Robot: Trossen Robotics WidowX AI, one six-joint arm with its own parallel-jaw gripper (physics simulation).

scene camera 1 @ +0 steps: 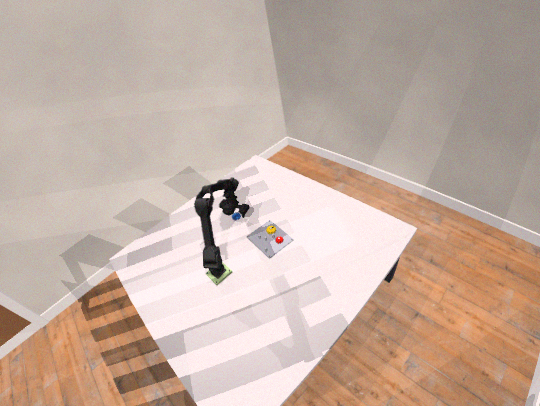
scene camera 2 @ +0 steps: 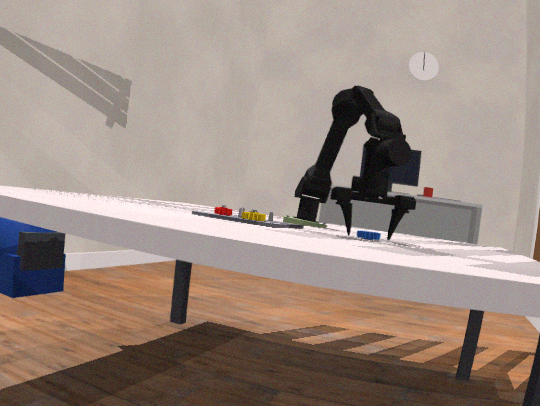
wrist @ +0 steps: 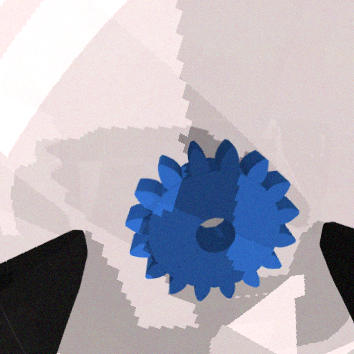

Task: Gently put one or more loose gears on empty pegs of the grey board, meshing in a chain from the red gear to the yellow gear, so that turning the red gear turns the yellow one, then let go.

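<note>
A blue gear lies flat on the white table, apart from the board. My gripper is open and empty, pointing down, with one fingertip on each side of the blue gear, low over the table. In the wrist view there is a gap between each finger and the gear's teeth. The grey board holds a red gear and a yellow gear, standing apart. Several bare pegs show on the board, including one peg near a corner.
The arm's green base plate is on the table, to the side of the board. Striped shadows cross the table top. A grey cabinet stands behind the table, with a small red object on it.
</note>
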